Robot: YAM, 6 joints.
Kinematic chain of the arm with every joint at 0, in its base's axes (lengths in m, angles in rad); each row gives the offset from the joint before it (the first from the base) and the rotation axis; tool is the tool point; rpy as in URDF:
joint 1: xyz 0 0 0.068 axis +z
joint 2: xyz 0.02 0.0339 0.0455 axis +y
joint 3: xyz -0.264 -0.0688 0 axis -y
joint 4: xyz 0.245 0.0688 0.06 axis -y
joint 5: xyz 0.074 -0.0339 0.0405 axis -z
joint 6: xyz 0.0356 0 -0.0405 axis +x
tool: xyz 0 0 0 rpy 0 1.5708 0
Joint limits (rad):
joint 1: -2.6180..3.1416
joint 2: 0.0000..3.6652
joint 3: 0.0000..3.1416
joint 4: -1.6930..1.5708
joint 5: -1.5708..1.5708
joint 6: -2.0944..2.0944
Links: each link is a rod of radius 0.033 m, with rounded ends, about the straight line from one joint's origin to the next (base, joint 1, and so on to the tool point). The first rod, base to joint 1, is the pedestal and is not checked.
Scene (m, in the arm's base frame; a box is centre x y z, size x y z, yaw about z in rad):
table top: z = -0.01
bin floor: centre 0.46 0.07 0 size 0.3 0.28 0.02 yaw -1.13
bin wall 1: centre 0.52 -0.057 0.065 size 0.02 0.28 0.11 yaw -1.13
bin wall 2: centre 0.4 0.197 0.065 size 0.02 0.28 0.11 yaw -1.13
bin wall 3: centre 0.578 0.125 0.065 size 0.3 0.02 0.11 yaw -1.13
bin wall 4: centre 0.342 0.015 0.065 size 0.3 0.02 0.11 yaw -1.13
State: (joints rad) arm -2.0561 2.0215 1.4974 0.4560 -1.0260 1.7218
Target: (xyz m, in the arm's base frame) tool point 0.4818 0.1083 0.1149
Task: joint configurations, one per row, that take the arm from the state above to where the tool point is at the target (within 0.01 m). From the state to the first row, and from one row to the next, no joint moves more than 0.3 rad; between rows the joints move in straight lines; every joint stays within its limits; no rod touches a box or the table.
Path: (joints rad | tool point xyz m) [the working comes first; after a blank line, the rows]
Joints at the target: 0.1579 2.3514 1.4839 0.4365 -1.0670 1.7218
Straight joint move there: touches bin wall 1.

1: -1.7795 1.8781 1.3236 0.4849 -1.1622 1.7607 | -0.0566 -0.4252 0.2810
2: -1.5030 1.7346 1.1499 0.5138 -1.2984 1.7995 | 0.0602 -0.3806 0.2829
3: -1.2264 1.5912 0.9761 0.5426 -1.4346 1.8384 | 0.1476 -0.3069 0.2794
4: -0.9498 1.4477 0.8024 0.5715 -1.5708 1.8772 | 0.1996 -0.2177 0.2706
5: -0.6729 1.6736 0.9727 0.5378 -1.4448 1.8384 | 0.2961 -0.1908 0.2512
6: -0.3959 1.8996 1.1431 0.5040 -1.3189 1.7995 | 0.3868 -0.1243 0.2181
7: -0.1190 2.1255 1.3135 0.4702 -1.1929 1.7607 | 0.4540 -0.0210 0.1722
8: 0.1579 2.3514 1.4839 0.4365 -1.0670 1.7218 | 0.4818 0.1083 0.1149

